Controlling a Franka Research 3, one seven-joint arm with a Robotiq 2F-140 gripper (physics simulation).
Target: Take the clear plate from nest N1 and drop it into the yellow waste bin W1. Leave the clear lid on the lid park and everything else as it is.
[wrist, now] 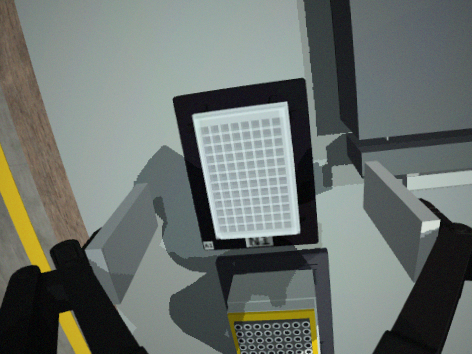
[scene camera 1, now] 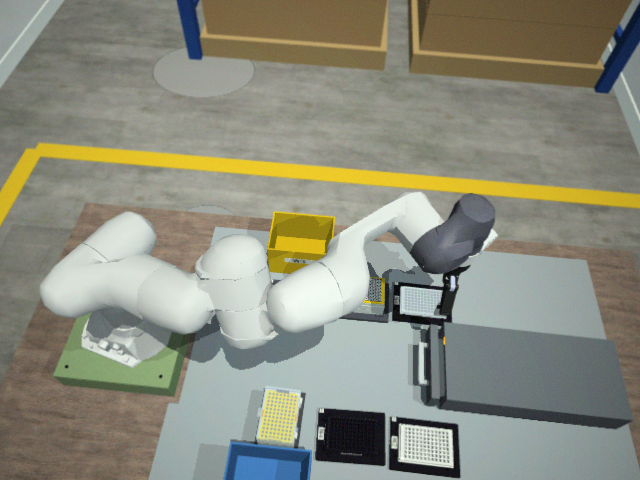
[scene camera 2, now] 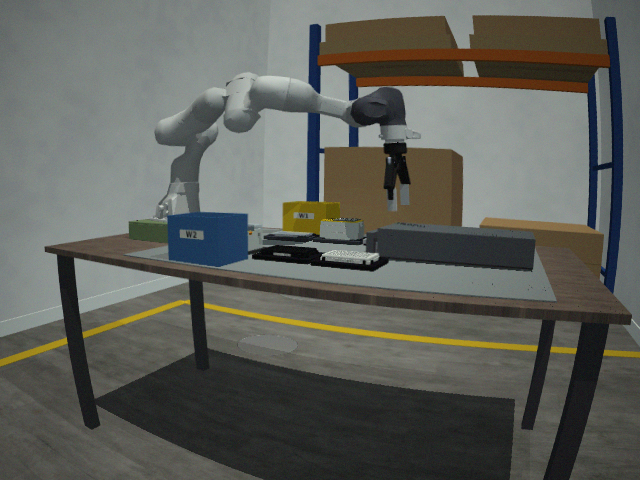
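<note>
The clear plate (scene camera 1: 419, 301) (wrist: 247, 172) lies flat in the black nest N1 (scene camera 1: 408, 318) (wrist: 304, 150). My gripper (scene camera 1: 448, 302) (scene camera 2: 398, 200) (wrist: 257, 195) is open and empty, pointing down, with its fingertips well above the table. In the wrist view its fingers stand wide on the two long sides of the plate, nearer the N1 label end. The yellow waste bin W1 (scene camera 1: 301, 242) (scene camera 2: 292, 224) stands at the back, left of N1. A thin pale piece, seemingly the clear lid (scene camera 2: 288, 235), lies low near W1; my arm hides that spot in scene camera 1.
A yellow-topped rack (scene camera 1: 375, 290) (scene camera 2: 342, 228) (wrist: 275, 335) stands beside N1. A large grey device (scene camera 1: 532, 372) (scene camera 2: 454, 245) (wrist: 415, 65) is close in front. Blue bin W2 (scene camera 1: 268, 462) (scene camera 2: 206, 240), a yellow-dotted rack (scene camera 1: 279, 415), a black plate (scene camera 1: 351, 436) and a white plate (scene camera 1: 424, 445) stand at the front.
</note>
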